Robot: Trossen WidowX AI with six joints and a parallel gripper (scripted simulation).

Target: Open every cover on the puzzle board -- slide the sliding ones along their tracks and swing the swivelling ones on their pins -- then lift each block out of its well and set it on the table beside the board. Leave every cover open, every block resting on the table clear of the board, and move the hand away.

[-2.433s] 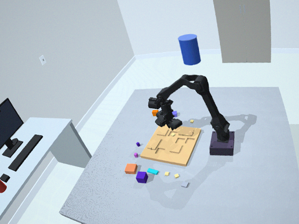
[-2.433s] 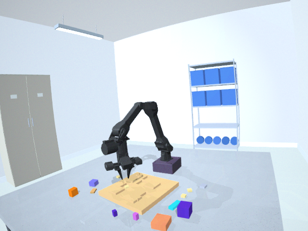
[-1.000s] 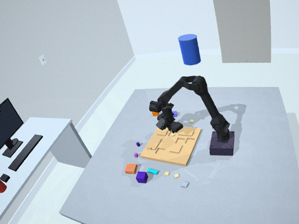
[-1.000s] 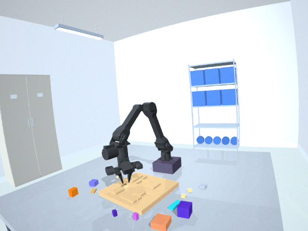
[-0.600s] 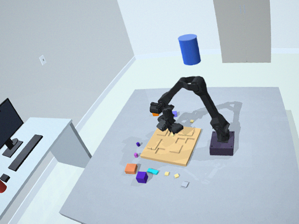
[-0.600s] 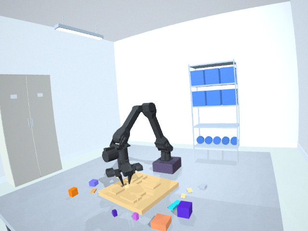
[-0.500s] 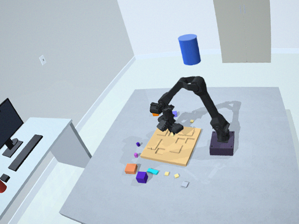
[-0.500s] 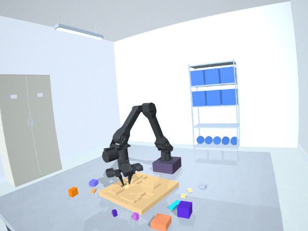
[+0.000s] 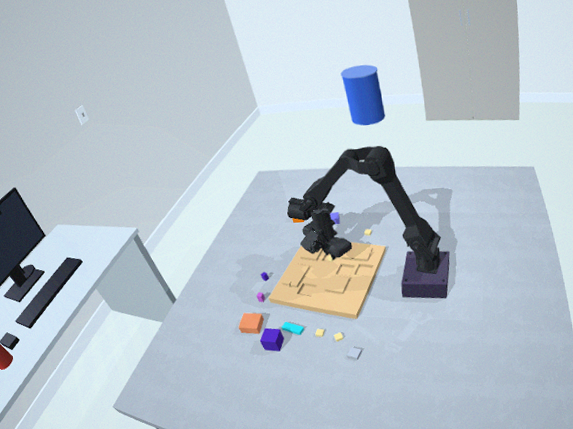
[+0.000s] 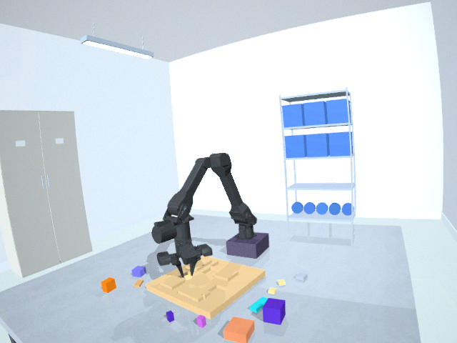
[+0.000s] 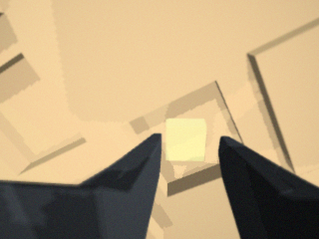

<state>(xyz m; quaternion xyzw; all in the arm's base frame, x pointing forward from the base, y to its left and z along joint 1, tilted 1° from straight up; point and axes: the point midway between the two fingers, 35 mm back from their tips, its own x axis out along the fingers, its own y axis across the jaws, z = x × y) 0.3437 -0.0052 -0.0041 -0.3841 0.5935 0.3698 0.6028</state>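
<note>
Now: gripper tip 2 cm past the puzzle board and 6 cm to the right of it. Round my gripper tip: purple block: 18 cm ahead, 14 cm to the left, 1 cm below; then lilac block: 8 cm ahead, 20 cm to the right, 1 cm below; then magenta block: 15 cm ahead, 22 cm to the left, 1 cm below.
</note>
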